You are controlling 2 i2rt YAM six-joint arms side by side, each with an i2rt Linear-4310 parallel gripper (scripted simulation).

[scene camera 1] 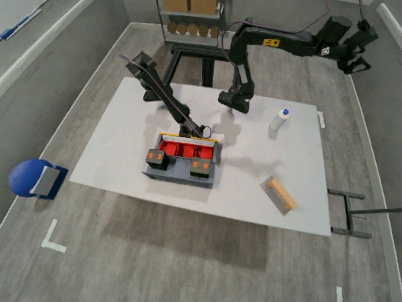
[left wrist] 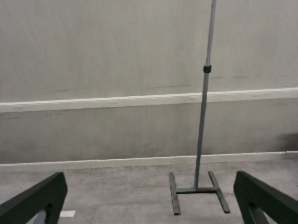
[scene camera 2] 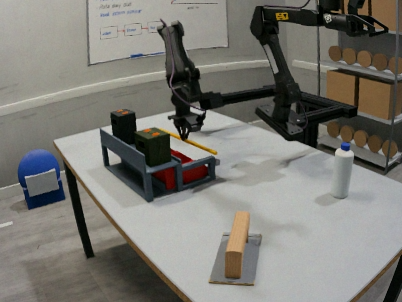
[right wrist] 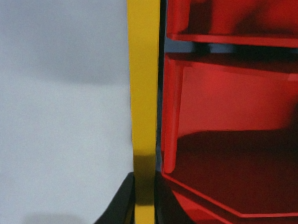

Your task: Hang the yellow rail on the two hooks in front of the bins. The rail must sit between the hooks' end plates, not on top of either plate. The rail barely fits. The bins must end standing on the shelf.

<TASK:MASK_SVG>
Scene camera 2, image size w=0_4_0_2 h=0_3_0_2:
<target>blue-grey shelf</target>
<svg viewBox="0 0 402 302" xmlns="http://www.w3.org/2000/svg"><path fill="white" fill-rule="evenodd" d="M99 128L104 167L148 203L154 201L154 197L175 190L182 192L216 179L215 166L220 165L220 160L215 159L212 155L182 164L181 159L171 154L171 162L150 168L146 165L145 155L136 150L135 144L127 145ZM174 167L175 188L166 190L165 184L152 176L151 173ZM207 164L207 176L183 184L183 171ZM108 149L119 156L121 162L110 165Z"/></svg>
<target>green box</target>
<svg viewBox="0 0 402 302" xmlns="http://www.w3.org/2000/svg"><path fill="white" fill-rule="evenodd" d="M156 127L134 132L135 148L145 155L146 165L150 168L172 161L170 133Z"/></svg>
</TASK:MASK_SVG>
